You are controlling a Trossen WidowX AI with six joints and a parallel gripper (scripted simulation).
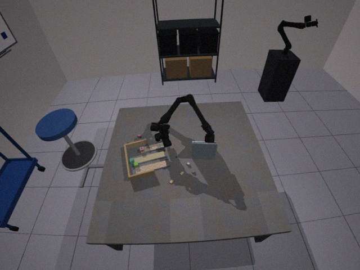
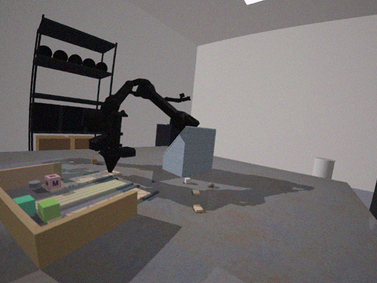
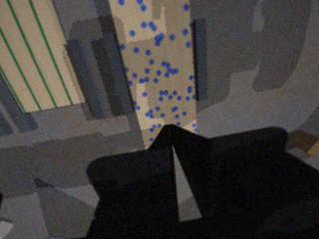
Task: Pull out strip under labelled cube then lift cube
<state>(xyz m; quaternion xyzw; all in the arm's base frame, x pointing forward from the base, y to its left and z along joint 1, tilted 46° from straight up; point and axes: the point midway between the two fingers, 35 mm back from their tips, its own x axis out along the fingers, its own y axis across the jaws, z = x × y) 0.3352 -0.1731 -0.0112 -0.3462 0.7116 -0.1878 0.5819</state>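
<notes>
The blue-dotted strip is 90 mm ahead of my gripper tip and 30 mm to the left of it.
</notes>
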